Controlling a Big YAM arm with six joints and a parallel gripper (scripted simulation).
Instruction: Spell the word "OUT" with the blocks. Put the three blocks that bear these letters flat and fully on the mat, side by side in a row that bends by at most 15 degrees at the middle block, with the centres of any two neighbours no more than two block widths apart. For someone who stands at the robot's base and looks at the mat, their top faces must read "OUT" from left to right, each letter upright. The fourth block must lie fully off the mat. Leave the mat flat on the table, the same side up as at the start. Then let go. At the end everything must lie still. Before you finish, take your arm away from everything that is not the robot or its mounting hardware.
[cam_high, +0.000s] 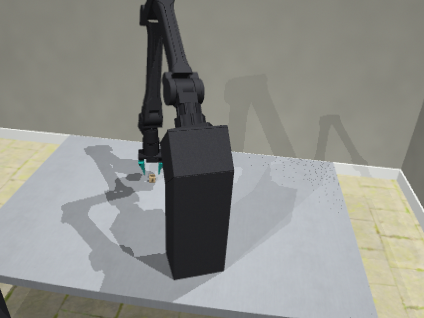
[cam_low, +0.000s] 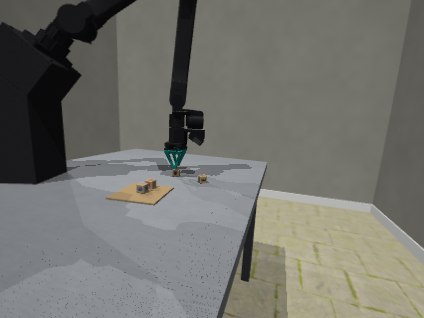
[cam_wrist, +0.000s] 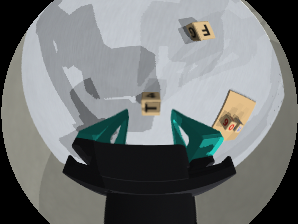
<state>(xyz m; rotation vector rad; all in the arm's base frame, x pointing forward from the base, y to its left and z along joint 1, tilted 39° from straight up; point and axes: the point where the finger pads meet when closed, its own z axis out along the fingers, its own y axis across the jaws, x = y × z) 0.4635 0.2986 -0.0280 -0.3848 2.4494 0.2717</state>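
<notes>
Now: hand 210 mm to the left of the tan mat, 40 mm short of it and 40 mm above it.
</notes>
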